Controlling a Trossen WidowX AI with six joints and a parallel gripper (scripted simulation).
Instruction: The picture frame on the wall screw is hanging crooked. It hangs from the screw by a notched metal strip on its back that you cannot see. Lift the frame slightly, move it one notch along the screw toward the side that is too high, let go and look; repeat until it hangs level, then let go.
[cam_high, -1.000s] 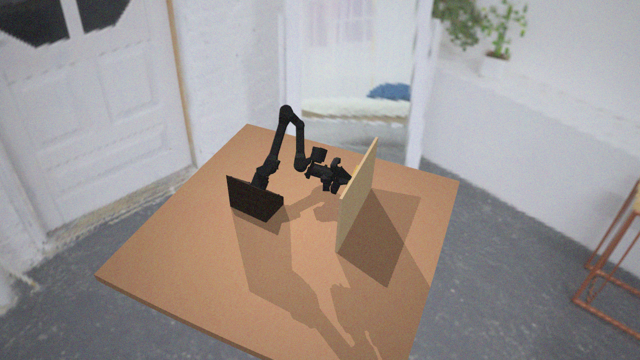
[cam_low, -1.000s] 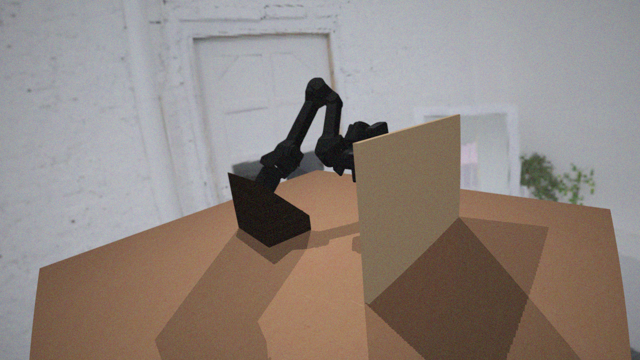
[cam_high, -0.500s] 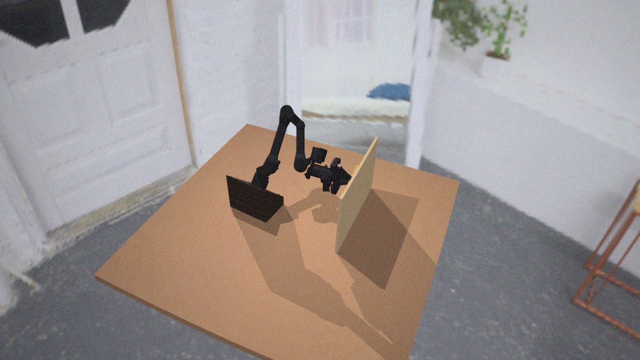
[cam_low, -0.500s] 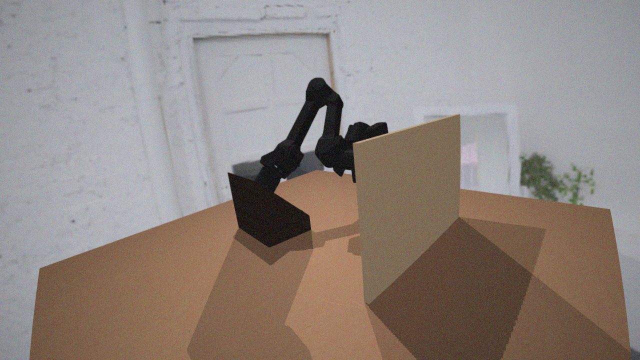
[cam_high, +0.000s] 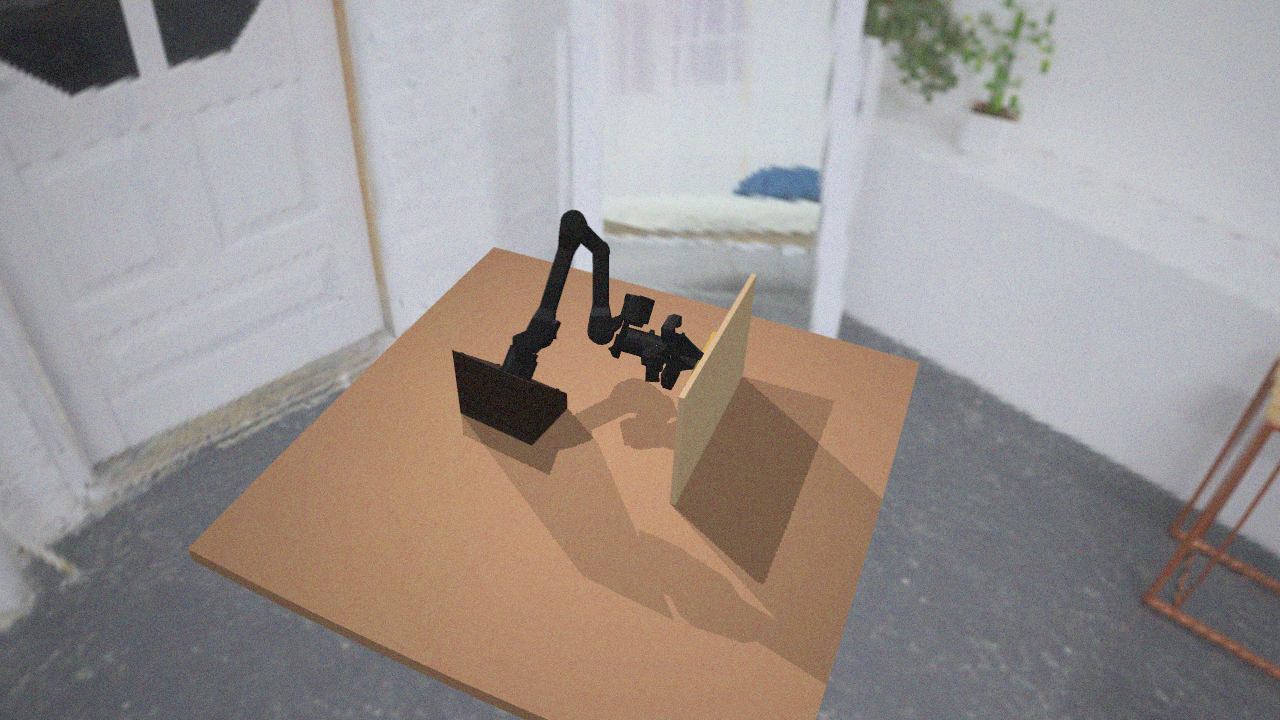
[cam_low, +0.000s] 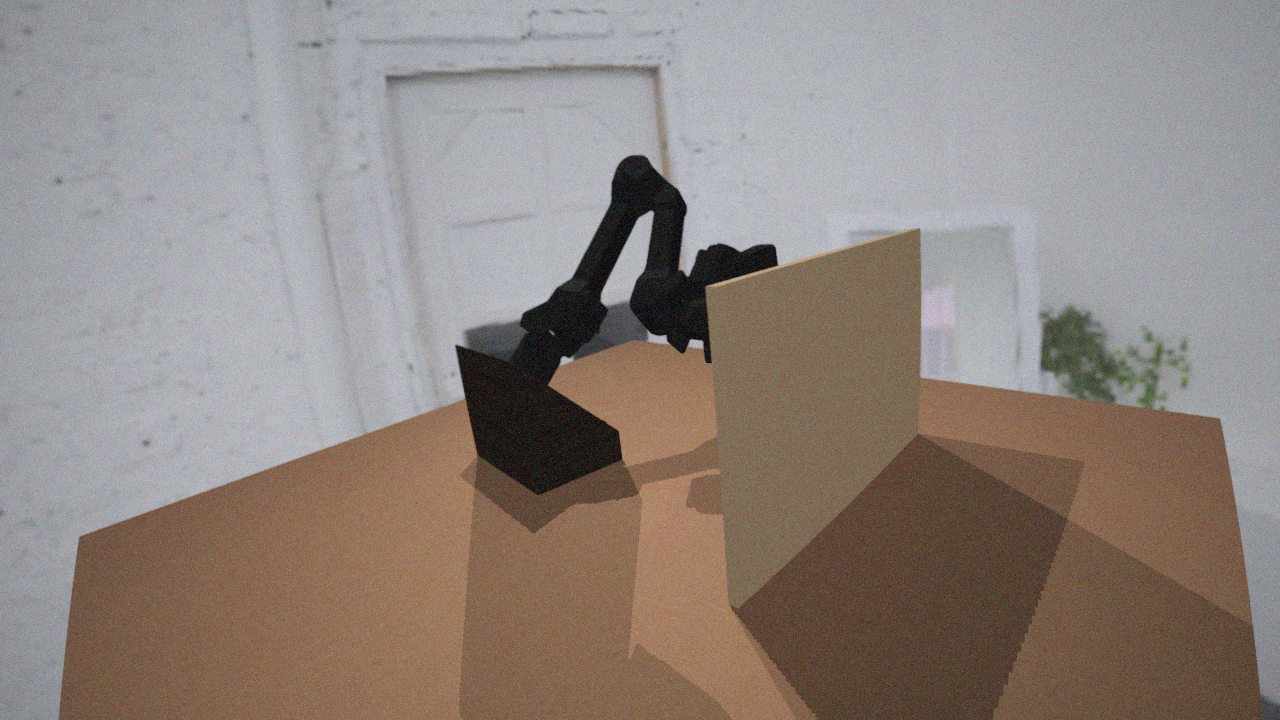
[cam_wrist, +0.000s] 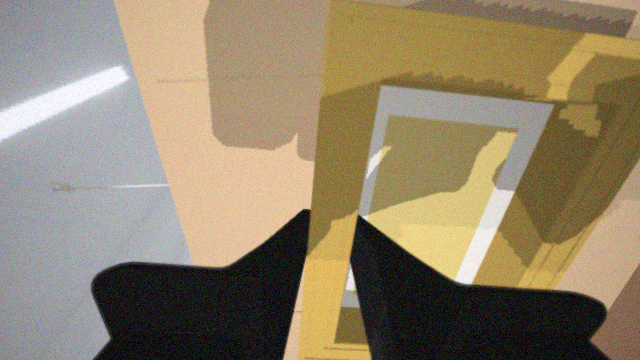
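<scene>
Right now my gripper tip is 10 mm to the right of the picture frame and 50 mm above it. The rest, counted from my gripper tip: tan wall panel: 20 mm ahead, 10 mm to the left, 60 mm below.
</scene>
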